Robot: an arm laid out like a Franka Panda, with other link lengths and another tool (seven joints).
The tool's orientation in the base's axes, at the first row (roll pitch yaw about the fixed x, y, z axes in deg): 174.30 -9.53 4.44
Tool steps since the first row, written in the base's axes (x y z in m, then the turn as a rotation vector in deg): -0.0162 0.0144 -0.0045 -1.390 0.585 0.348; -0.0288 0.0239 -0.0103 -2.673 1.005 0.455; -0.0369 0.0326 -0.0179 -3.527 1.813 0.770; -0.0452 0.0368 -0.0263 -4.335 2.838 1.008
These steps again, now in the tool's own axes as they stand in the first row. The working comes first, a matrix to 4 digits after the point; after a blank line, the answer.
The tool's axes in the first row as the columns of a matrix, in the base's axes (used below as rounded here):
0.9832 0.0606 0.1719
0.0763 -0.9933 -0.0863
0.1656 0.0979 -0.9813

-0.0156 -0.0157 0.0004 -1.264 -0.631 -0.631; -0.0282 -0.0265 0.0031 -2.476 -1.116 -0.993; -0.0368 -0.0364 0.0084 -3.202 -1.939 -1.518; -0.0460 -0.0419 0.0149 -3.879 -2.983 -1.979
